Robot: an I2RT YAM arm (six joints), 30 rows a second.
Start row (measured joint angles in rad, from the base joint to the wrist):
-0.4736 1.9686 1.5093 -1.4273 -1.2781 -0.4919
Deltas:
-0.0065 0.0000 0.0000 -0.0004 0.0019 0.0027
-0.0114 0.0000 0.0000 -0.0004 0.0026 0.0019
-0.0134 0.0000 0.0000 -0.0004 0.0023 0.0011
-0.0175 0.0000 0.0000 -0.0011 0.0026 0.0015
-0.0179 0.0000 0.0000 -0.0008 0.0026 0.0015
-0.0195 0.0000 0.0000 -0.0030 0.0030 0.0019
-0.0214 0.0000 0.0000 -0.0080 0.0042 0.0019
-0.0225 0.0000 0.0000 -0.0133 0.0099 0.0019
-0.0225 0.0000 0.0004 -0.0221 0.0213 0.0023
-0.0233 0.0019 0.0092 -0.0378 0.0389 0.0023
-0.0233 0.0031 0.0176 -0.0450 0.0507 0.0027
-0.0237 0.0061 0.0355 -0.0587 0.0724 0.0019
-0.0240 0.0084 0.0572 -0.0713 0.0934 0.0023
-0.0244 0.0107 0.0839 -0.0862 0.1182 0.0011
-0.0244 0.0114 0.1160 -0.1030 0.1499 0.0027
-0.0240 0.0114 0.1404 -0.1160 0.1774 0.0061
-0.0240 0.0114 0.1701 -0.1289 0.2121 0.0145
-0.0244 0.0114 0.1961 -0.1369 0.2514 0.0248
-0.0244 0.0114 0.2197 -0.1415 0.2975 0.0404
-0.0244 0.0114 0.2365 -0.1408 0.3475 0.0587
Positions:
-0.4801 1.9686 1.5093 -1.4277 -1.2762 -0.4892
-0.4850 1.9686 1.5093 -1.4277 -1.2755 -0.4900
-0.4870 1.9686 1.5093 -1.4277 -1.2758 -0.4908
-0.4911 1.9686 1.5093 -1.4284 -1.2755 -0.4904
-0.4915 1.9686 1.5093 -1.4281 -1.2755 -0.4904
-0.4931 1.9686 1.5093 -1.4303 -1.2751 -0.4900
-0.4950 1.9686 1.5093 -1.4353 -1.2739 -0.4900
-0.4961 1.9686 1.5093 -1.4406 -1.2682 -0.4900
-0.4961 1.9686 1.5097 -1.4494 -1.2568 -0.4896
-0.4969 1.9705 1.5185 -1.4651 -1.2392 -0.4896
-0.4969 1.9717 1.5269 -1.4723 -1.2274 -0.4892
-0.4973 1.9747 1.5448 -1.4860 -1.2057 -0.4900
-0.4976 1.9770 1.5665 -1.4986 -1.1847 -0.4896
-0.4980 1.9793 1.5932 -1.5135 -1.1599 -0.4908
-0.4980 1.9800 1.6253 -1.5303 -1.1282 -0.4892
-0.4976 1.9800 1.6497 -1.5433 -1.1007 -0.4858
-0.4976 1.9800 1.6794 -1.5562 -1.0660 -0.4774
-0.4980 1.9800 1.7054 -1.5642 -1.0267 -0.4671
-0.4980 1.9800 1.7290 -1.5688 -0.9806 -0.4515
-0.4980 1.9800 1.7458 -1.5681 -0.9306 -0.4332

